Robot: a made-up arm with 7 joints. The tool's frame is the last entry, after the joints. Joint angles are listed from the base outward. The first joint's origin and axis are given. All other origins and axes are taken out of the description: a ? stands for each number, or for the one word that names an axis. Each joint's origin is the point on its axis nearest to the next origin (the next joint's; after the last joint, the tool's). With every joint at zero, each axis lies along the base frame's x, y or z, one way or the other. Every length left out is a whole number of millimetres.
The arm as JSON. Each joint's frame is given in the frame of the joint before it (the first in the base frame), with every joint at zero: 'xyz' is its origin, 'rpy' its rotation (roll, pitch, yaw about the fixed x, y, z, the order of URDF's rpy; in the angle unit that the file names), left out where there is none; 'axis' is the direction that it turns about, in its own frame. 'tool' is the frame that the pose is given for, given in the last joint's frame.
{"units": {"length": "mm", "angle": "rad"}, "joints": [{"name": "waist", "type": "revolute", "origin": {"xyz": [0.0, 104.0, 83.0]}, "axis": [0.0, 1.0, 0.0]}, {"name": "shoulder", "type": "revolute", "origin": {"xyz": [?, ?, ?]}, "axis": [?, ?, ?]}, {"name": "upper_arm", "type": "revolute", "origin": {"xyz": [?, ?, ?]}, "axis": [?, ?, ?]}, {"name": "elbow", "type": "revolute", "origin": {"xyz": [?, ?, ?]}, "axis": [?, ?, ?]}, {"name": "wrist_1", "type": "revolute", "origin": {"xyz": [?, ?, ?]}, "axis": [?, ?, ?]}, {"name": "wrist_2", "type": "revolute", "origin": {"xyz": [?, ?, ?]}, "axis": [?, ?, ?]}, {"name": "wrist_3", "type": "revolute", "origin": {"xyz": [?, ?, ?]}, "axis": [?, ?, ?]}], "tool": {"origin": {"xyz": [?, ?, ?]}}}
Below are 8 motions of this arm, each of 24 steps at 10 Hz.
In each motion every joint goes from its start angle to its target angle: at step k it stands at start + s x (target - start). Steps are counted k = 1, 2, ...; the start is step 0. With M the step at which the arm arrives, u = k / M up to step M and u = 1 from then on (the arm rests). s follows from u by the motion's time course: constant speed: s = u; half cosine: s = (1 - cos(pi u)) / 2; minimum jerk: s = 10 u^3 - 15 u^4 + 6 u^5.
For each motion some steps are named. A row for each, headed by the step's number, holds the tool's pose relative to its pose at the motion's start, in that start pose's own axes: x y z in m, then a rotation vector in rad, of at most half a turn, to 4 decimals.
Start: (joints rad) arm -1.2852 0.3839 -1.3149 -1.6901 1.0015 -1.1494 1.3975
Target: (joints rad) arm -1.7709 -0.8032 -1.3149 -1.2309 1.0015 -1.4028 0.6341
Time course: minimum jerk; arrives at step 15
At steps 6, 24:
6: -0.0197 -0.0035 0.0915 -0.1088 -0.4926 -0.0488
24: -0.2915 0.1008 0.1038 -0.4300 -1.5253 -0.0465

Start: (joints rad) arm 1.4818 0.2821 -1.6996 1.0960 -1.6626 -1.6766 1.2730
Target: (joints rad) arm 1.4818 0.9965 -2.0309 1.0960 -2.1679 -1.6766 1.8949
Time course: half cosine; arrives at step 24
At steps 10, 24:
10: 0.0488 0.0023 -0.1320 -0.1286 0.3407 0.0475
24: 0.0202 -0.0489 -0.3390 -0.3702 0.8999 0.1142

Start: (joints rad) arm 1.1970 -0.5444 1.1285 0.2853 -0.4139 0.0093 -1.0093
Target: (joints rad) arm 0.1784 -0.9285 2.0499 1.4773 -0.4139 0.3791 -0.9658
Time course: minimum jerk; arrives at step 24
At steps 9, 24:
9: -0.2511 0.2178 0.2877 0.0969 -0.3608 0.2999
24: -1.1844 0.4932 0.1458 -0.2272 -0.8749 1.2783

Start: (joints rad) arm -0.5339 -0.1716 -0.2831 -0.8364 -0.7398 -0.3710 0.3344
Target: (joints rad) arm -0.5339 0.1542 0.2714 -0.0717 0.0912 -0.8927 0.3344
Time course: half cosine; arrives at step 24
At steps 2, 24:
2: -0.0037 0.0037 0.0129 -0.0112 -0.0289 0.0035
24: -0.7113 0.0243 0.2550 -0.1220 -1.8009 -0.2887

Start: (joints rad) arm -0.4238 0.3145 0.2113 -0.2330 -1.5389 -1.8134 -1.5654
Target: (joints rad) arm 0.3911 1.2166 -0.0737 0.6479 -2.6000 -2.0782 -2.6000
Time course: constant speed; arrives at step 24
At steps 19, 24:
19: -0.3707 0.1533 0.5244 1.3072 -0.7792 0.4159
24: -0.4605 0.0215 0.5490 1.7105 -0.8297 0.3176

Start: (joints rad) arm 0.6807 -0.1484 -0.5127 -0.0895 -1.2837 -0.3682 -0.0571
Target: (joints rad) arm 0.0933 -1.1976 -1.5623 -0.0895 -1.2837 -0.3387 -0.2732
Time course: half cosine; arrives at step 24
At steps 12, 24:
12: -0.1888 0.1154 -0.3661 0.0176 0.6194 0.2032
24: -0.5024 0.1661 -0.5182 0.0500 1.2438 0.3866

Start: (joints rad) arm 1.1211 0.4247 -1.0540 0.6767 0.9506 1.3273 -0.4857
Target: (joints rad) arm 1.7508 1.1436 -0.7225 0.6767 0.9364 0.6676 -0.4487
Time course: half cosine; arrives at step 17
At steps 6, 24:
6: 0.0125 0.0929 -0.0389 -0.1526 0.0377 0.1944
24: -0.0625 0.2115 -0.1313 -0.5443 0.0436 0.7110

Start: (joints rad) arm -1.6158 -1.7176 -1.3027 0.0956 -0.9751 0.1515 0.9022
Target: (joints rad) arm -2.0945 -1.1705 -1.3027 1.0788 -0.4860 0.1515 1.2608
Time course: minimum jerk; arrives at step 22
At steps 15, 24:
15: -0.1945 -0.0254 0.5525 -0.7713 -0.8021 -0.5047
24: -0.2768 -0.0448 0.6625 -0.9026 -0.9507 -0.7068

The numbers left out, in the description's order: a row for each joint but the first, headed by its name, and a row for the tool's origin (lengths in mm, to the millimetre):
shoulder: xyz -79.0 0.0 369.0, axis 0.0 -1.0 0.0
upper_arm: xyz -325.0 0.0 55.0, axis 0.0 -1.0 0.0
elbow: xyz -91.0 0.0 112.0, axis 0.0 0.0 1.0
wrist_1: xyz -28.0 211.0 0.0, axis 0.0 -1.0 0.0
wrist_2: xyz 270.0 0.0 -84.0, axis 1.0 0.0 0.0
wrist_3: xyz 0.0 77.0 151.0, axis 0.0 1.0 0.0
tool: xyz 392.0 0.0 -77.0

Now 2 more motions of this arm.
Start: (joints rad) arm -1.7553 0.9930 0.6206 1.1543 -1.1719 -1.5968 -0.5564
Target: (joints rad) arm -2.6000 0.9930 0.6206 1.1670 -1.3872 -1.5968 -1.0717
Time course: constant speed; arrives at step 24
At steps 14, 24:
14: 0.1023 0.1078 -0.1069 -0.1582 0.1250 0.0525
24: 0.1541 0.1663 -0.2283 -0.2372 0.2262 0.0897

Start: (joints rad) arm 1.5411 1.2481 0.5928 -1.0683 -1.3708 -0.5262 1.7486
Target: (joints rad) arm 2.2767 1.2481 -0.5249 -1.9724 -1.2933 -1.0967 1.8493
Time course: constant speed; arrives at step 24
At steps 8, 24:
8: -0.0918 0.0095 0.0035 0.3993 0.5529 0.0570
24: -0.2023 -0.0472 0.1254 1.3710 1.5615 0.0980

